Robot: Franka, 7 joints.
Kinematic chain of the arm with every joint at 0, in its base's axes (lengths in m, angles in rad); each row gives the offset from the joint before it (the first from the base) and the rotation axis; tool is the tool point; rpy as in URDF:
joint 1: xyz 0 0 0.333 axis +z
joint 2: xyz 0 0 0 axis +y
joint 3: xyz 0 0 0.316 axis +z
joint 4: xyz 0.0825 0 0 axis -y
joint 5: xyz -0.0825 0 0.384 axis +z
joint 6: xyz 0 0 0 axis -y
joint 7: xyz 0.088 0 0 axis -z
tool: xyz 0 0 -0.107 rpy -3.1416 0 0
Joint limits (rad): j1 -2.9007..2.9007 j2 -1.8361..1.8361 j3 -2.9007..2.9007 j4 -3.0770..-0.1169 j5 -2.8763..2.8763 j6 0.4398..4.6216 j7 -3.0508..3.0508
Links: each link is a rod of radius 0.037 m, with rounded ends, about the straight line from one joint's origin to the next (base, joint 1, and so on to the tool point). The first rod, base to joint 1, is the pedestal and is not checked.
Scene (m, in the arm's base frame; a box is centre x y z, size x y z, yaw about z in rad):
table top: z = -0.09
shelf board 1: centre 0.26 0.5 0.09 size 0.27 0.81 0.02 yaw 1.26
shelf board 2: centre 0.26 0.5 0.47 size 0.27 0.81 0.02 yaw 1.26
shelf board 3: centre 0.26 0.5 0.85 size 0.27 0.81 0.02 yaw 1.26
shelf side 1: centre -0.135 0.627 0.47 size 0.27 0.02 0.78 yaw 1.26
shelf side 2: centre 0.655 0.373 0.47 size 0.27 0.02 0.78 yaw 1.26
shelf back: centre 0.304 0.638 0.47 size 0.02 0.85 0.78 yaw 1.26
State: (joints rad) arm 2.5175 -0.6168 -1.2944 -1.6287 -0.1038 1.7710 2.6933
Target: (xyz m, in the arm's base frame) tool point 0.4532 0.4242 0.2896
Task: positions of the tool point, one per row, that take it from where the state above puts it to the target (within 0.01 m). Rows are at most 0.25 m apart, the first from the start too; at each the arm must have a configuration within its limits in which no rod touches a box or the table.
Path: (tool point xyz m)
1: 0.4830 0.2496 0.6140
2: 0.5340 0.0396 0.5716
3: 0.5020 -0.1739 0.5252
4: 0.3923 -0.3571 0.4779
5: 0.4845 -0.1506 0.4218
6: 0.4728 0.0520 0.3562
7: 0.3832 0.2061 0.2896
8: 0.4297 0.3122 0.2910
9: 0.4532 0.4242 0.2896

